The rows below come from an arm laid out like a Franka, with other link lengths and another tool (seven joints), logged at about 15 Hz.
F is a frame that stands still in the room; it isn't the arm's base.
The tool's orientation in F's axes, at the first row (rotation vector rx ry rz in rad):
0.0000, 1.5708, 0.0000
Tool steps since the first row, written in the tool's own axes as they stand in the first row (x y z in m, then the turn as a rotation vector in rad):
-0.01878, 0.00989, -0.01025, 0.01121, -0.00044, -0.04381
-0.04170, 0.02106, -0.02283, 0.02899, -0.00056, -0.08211
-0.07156, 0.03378, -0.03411, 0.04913, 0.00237, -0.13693
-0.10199, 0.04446, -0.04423, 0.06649, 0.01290, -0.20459
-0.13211, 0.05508, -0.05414, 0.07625, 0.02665, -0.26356
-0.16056, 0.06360, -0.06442, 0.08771, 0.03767, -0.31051
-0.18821, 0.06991, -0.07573, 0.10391, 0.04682, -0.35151
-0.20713, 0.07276, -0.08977, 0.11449, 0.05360, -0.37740
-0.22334, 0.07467, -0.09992, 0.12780, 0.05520, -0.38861
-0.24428, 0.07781, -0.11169, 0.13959, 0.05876, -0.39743
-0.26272, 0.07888, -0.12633, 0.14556, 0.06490, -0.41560
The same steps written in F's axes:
-0.01025, 0.00989, 0.01878, -0.04381, -0.00044, -0.01121
-0.02283, 0.02106, 0.04170, -0.08211, -0.00056, -0.02899
-0.03411, 0.03378, 0.07156, -0.13693, 0.00237, -0.04913
-0.04423, 0.04446, 0.10199, -0.20459, 0.01290, -0.06649
-0.05414, 0.05508, 0.13211, -0.26356, 0.02665, -0.07625
-0.06442, 0.06360, 0.16056, -0.31051, 0.03767, -0.08771
-0.07573, 0.06991, 0.18821, -0.35151, 0.04682, -0.10391
-0.08977, 0.07276, 0.20713, -0.37740, 0.05360, -0.11449
-0.09992, 0.07467, 0.22334, -0.38861, 0.05520, -0.12780
-0.11169, 0.07781, 0.24428, -0.39743, 0.05876, -0.13959
-0.12633, 0.07888, 0.26272, -0.41560, 0.06490, -0.14556

